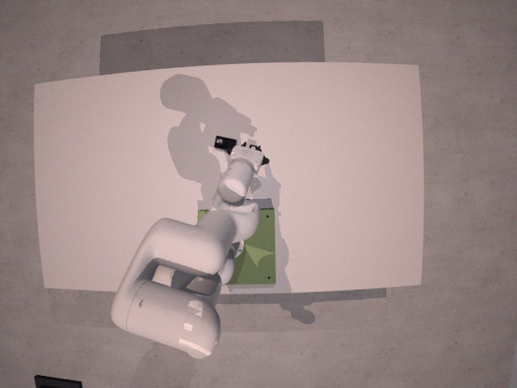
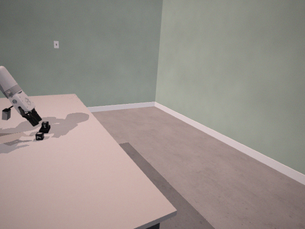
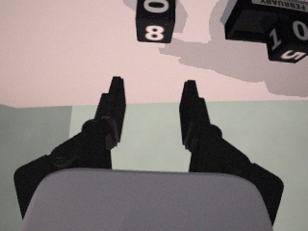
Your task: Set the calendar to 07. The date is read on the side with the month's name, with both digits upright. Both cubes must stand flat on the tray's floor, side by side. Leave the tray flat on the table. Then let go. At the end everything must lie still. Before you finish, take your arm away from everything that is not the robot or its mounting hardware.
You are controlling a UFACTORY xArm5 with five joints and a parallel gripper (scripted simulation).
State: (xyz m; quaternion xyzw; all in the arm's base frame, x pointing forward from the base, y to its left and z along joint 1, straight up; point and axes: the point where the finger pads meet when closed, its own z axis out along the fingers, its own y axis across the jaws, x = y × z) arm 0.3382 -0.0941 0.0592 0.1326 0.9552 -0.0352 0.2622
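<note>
Now: the black cube 90 mm below my hand and 10 mm ahead of it. The rest, counted from my hand: black calendar tray: 100 mm to the left, 90 mm below, 40 mm ahead.
</note>
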